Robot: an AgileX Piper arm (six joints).
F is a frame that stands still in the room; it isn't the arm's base.
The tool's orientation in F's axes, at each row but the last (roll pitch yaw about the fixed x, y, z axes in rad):
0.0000, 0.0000, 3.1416
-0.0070, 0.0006, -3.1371
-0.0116, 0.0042, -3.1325
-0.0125, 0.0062, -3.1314
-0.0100, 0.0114, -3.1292
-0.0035, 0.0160, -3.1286
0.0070, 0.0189, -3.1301
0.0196, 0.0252, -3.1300
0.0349, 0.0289, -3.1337
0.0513, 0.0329, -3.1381
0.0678, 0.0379, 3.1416
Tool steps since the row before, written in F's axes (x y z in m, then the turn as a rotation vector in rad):
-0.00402, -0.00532, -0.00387, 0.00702, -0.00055, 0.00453
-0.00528, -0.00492, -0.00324, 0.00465, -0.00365, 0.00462
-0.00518, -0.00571, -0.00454, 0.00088, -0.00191, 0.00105
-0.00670, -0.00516, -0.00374, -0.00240, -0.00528, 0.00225
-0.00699, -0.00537, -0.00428, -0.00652, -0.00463, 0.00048
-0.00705, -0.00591, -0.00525, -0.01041, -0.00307, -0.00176
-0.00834, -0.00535, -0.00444, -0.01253, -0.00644, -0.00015
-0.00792, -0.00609, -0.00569, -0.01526, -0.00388, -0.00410
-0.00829, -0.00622, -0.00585, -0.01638, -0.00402, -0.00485
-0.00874, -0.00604, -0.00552, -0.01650, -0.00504, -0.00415
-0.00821, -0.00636, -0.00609, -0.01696, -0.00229, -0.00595
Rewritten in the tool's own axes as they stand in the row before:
0.00402, 0.00532, -0.00387, -0.00702, 0.00055, 0.00453
0.00530, 0.00492, -0.00320, -0.00464, 0.00364, 0.00464
0.00525, 0.00571, -0.00445, -0.00087, 0.00191, 0.00107
0.00678, 0.00514, -0.00363, 0.00244, 0.00523, 0.00233
0.00710, 0.00532, -0.00415, 0.00657, 0.00454, 0.00060
0.00721, 0.00584, -0.00511, 0.01048, 0.00294, -0.00158
0.00848, 0.00522, -0.00432, 0.01260, 0.00630, 0.00004
0.00813, 0.00589, -0.00560, 0.01540, 0.00363, -0.00378
0.00850, 0.00595, -0.00582, 0.01654, 0.00374, -0.00451
0.00894, 0.00573, -0.00553, 0.01665, 0.00479, -0.00386
0.00843, 0.00595, -0.00619, 0.01717, 0.00193, -0.00545

